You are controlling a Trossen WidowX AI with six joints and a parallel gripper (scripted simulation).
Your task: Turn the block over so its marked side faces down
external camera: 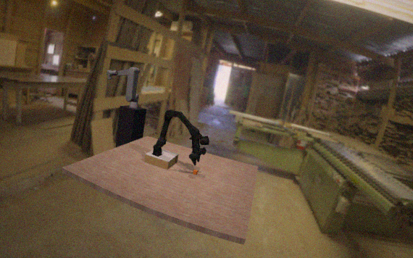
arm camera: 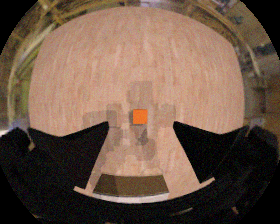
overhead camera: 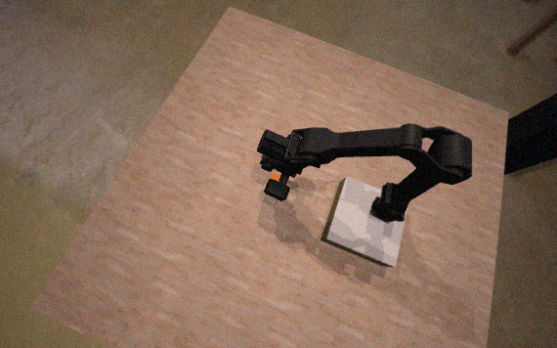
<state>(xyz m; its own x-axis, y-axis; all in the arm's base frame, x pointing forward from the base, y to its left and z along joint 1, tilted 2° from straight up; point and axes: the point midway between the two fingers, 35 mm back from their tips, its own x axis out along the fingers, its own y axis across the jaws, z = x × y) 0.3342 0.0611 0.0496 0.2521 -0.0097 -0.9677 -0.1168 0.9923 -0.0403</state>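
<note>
Right now my gripper tip is 8 cm above the orange block.
</note>
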